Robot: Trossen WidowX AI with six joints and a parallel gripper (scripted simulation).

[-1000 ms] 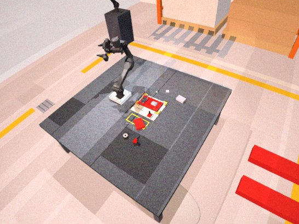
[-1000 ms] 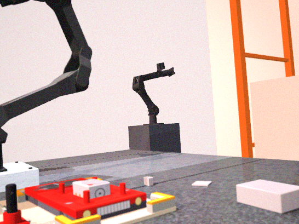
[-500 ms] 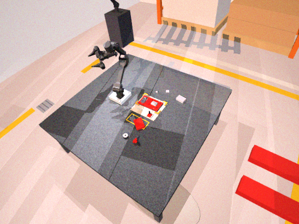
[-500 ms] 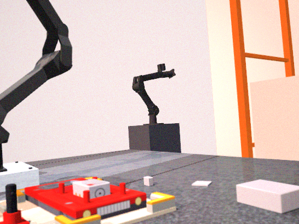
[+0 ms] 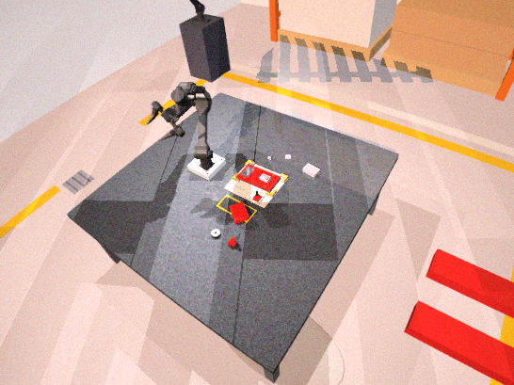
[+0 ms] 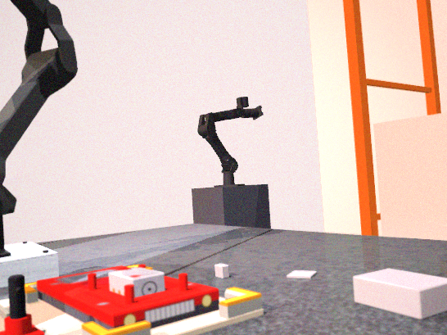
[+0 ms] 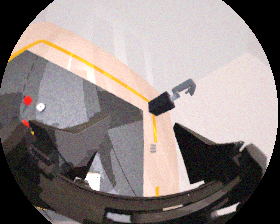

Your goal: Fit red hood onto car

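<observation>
Now: gripper tip 36 cm short of the red hood, 8 cm to the right of it and 40 cm above it. Also, from my gripper tip: engine block 34 cm ahead, 32 cm to the left, 39 cm below.
</observation>
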